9 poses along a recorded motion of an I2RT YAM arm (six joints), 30 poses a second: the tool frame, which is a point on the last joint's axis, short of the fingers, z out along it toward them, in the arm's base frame.
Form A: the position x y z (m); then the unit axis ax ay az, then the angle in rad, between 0 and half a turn.
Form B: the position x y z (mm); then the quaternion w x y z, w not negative. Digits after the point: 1 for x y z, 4 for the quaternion.
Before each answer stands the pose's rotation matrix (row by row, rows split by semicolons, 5 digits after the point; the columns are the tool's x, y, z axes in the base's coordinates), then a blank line. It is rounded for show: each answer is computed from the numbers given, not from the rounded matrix.
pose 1, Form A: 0.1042, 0.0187, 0.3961, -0.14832, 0.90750, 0.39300, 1.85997
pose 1, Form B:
-0.25689 -0.54966 0.79491; 0.20370 0.77324 0.60051; -0.94473 0.31619 -0.08667

104.2, 18.7, 396.1, 0.5978, -0.1189, 0.7275, 0.3150
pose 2, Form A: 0.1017, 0.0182, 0.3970, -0.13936, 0.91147, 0.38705, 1.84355
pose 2, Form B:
-0.24473 -0.53398 0.80930; 0.21150 0.78518 0.58202; -0.94624 0.31361 -0.07922

101.7, 18.2, 397.0, 0.6044, -0.1110, 0.7261, 0.3084
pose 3, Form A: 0.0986, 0.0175, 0.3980, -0.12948, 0.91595, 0.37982, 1.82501
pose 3, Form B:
-0.23050 -0.51604 0.82497; 0.21919 0.79847 0.56071; -0.94806 0.31007 -0.07094

98.6, 17.5, 398.0, 0.6118, -0.1024, 0.7246, 0.3005
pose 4, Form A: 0.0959, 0.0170, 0.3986, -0.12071, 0.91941, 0.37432, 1.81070
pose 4, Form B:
-0.21958 -0.50095 0.83716; 0.22625 0.80856 0.54318; -0.94900 0.30867 -0.06420

95.9, 17.0, 398.6, 0.6174, -0.0950, 0.7232, 0.2945
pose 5, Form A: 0.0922, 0.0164, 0.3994, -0.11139, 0.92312, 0.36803, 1.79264
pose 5, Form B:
-0.20489 -0.48446 0.85048; 0.23356 0.81961 0.52315; -0.95051 0.30583 -0.05478

92.2, 16.4, 399.4, 0.6245, -0.0870, 0.7210, 0.2874
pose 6, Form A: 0.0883, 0.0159, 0.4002, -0.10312, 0.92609, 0.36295, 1.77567
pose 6, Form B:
-0.19065 -0.47028 0.86168; 0.24043 0.82867 0.50547; -0.95176 0.30354 -0.04491

88.3, 15.9, 400.2, 0.6311, -0.0800, 0.7184, 0.2815
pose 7, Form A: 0.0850, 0.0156, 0.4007, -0.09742, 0.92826, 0.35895, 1.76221
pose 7, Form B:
-0.17895 -0.46003 0.86968; 0.24476 0.83535 0.49223; -0.95293 0.30095 -0.03689

85.0, 15.6, 400.7, 0.6363, -0.0752, 0.7161, 0.2769
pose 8, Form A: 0.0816, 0.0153, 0.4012, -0.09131, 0.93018, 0.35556, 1.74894
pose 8, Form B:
-0.16739 -0.44992 0.87724; 0.24995 0.84136 0.47921; -0.95368 0.29948 -0.02838

81.6, 15.3, 401.2, 0.6414, -0.0701, 0.7136, 0.2728
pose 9, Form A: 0.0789, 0.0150, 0.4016, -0.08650, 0.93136, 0.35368, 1.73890
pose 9, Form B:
-0.15858 -0.44274 0.88252; 0.25465 0.84525 0.46980; -0.95394 0.29924 -0.02129

78.9, 15.0, 401.6, 0.6452, -0.0661, 0.7115, 0.2702
